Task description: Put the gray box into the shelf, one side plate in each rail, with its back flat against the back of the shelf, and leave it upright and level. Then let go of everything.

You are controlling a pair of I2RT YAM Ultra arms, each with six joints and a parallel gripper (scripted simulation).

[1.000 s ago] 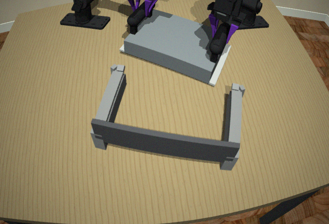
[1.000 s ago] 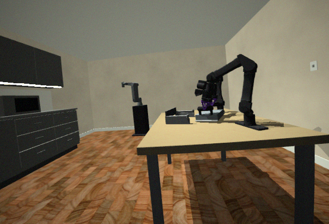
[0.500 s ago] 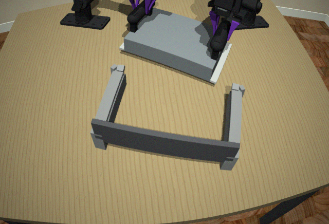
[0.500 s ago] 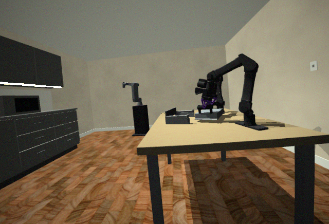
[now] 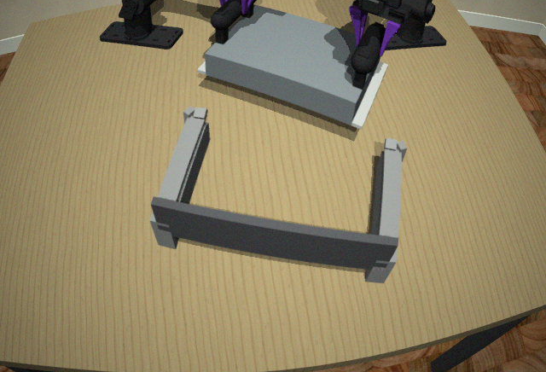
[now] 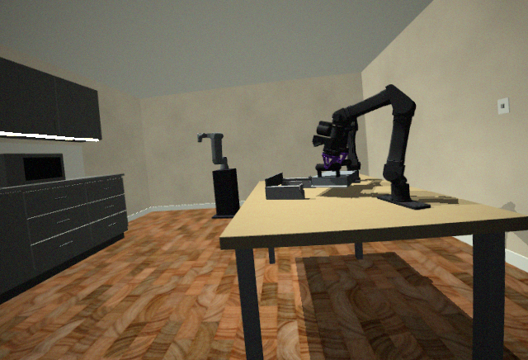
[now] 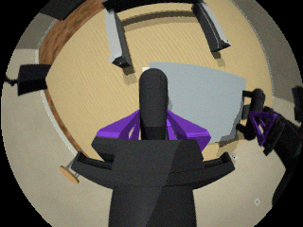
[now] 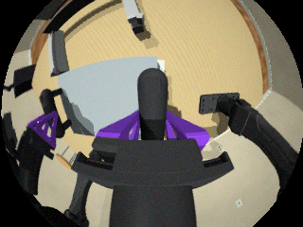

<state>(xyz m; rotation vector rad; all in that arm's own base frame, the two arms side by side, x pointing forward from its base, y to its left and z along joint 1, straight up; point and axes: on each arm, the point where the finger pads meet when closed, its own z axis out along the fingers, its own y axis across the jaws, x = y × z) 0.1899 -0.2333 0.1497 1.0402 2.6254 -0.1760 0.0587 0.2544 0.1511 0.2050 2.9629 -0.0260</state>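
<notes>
The gray box is 50 mm ahead of my right hand, 110 mm to the left of it and 50 mm below it. Also, from my right hand: dark back plate: 400 mm ahead, 50 mm to the left, 80 mm below.
Now: the gray box 11 cm to the right of my left hand, 6 cm behind it and 5 cm below it. Round my left hand: dark back plate (29 cm ahead, 16 cm to the right, 8 cm below).
</notes>
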